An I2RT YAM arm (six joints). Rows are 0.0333 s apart.
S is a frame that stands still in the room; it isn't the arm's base.
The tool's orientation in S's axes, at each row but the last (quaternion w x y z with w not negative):
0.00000 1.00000 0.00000 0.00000
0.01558 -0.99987 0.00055 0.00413
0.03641 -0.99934 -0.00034 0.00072
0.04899 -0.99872 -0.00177 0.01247
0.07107 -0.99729 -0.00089 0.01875
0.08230 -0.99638 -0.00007 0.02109
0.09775 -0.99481 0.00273 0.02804
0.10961 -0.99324 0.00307 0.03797
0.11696 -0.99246 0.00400 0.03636
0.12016 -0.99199 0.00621 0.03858
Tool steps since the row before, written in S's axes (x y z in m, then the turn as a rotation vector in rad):
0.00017 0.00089 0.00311 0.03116 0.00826 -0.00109
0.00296 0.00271 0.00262 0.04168 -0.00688 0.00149
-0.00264 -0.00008 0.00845 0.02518 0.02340 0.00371
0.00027 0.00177 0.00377 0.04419 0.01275 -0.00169
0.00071 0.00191 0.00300 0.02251 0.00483 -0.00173
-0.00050 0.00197 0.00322 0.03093 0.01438 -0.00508
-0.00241 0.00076 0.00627 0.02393 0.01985 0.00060
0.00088 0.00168 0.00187 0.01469 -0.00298 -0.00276
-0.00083 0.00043 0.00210 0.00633 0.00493 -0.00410
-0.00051 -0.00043 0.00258 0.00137 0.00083 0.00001
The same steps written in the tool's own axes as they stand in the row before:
0.00017 -0.00089 -0.00311 0.03116 -0.00826 0.00109
0.00294 -0.00279 -0.00256 0.04167 0.00678 -0.00205
-0.00265 -0.00054 -0.00843 0.02519 -0.02359 -0.00203
0.00019 -0.00213 -0.00358 0.04428 -0.01242 0.00182
0.00061 -0.00232 -0.00272 0.02258 -0.00456 0.00155
-0.00063 -0.00247 -0.00283 0.03117 -0.01346 0.00606
-0.00276 -0.00194 -0.00586 0.02386 -0.01985 0.00195
0.00074 -0.00206 -0.00152 0.01485 0.00330 0.00094
-0.00098 -0.00089 -0.00188 0.00662 -0.00395 0.00467
-0.00071 -0.00019 -0.00256 0.00136 -0.00084 0.00009

